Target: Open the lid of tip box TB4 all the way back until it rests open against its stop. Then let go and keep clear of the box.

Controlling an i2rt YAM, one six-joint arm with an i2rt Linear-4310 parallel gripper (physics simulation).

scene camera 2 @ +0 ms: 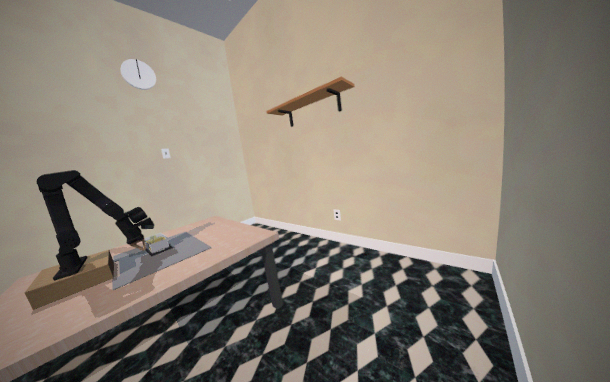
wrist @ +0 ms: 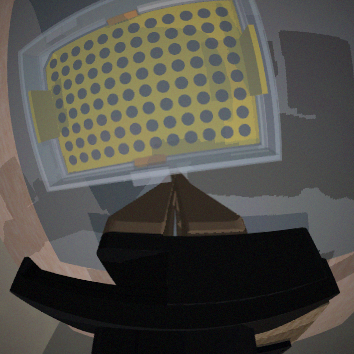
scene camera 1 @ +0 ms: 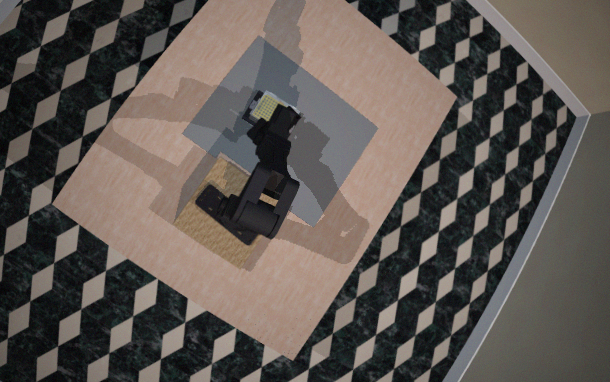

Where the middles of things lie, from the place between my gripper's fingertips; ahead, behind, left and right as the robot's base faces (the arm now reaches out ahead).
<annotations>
The lid [wrist: 106,98] lies 60 mm ahead of my hand, 20 mm to the left of it and 40 mm above it. The rest, counted from my hand: tip box [scene camera 1: 247,116] (60 mm ahead, 20 mm to the left, 10 mm above).
</annotations>
